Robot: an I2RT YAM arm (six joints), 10 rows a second.
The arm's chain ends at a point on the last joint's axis. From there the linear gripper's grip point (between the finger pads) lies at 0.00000 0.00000 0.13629 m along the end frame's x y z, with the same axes.
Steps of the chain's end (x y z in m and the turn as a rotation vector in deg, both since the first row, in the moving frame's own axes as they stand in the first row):
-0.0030, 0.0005, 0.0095, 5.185, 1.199, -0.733
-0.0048, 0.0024, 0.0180, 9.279, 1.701, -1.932
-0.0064, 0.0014, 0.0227, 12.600, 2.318, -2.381
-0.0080, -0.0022, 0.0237, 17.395, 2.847, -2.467
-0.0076, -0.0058, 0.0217, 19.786, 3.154, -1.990
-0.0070, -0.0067, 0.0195, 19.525, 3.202, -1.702
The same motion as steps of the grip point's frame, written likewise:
-0.0002, -0.0118, 0.0089, 5.185, 1.199, -0.733
-0.0011, -0.0196, 0.0162, 9.279, 1.701, -1.932
-0.0016, -0.0284, 0.0193, 12.600, 2.318, -2.381
-0.0022, -0.0431, 0.0173, 17.395, 2.847, -2.467
-0.0011, -0.0520, 0.0135, 19.786, 3.154, -1.990
-0.0002, -0.0523, 0.0115, 19.525, 3.202, -1.702

